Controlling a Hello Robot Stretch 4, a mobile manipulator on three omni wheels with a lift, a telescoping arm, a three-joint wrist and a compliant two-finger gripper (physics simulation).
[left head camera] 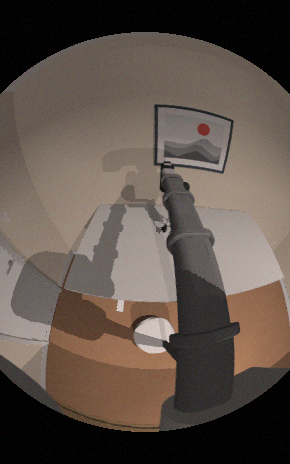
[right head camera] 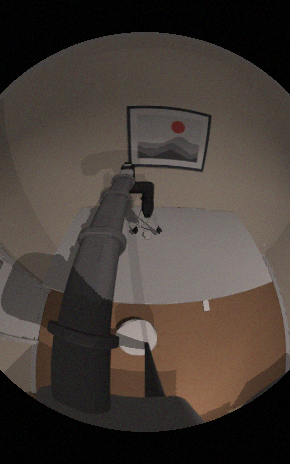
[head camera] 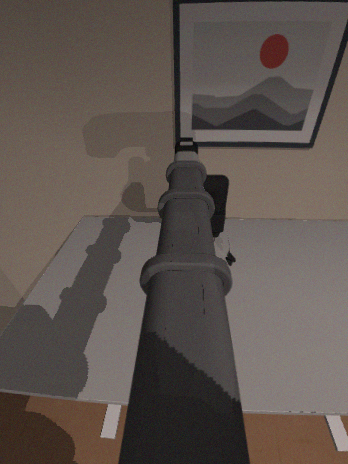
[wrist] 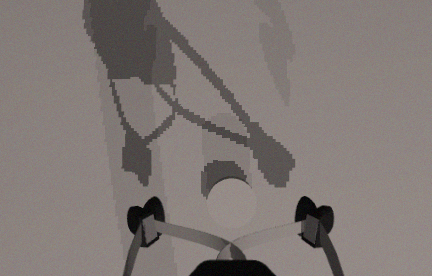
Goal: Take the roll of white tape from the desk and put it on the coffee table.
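The roll of white tape stands on the white desk. In the wrist view it shows as a pale disc with a dark shadow behind it. My gripper is open, its two dark fingertips wide apart. In the wrist view the tape shows between the fingertips and slightly beyond the line joining them. The fingertips' shadows lie apart from them, so they are above the desk top. In the head view the arm hides part of the gripper. The coffee table cannot be made out.
A framed mountain picture hangs on the wall behind the desk. A round white object is near the desk's front side, above the brown floor. The arm's shadow falls across the desk's left part.
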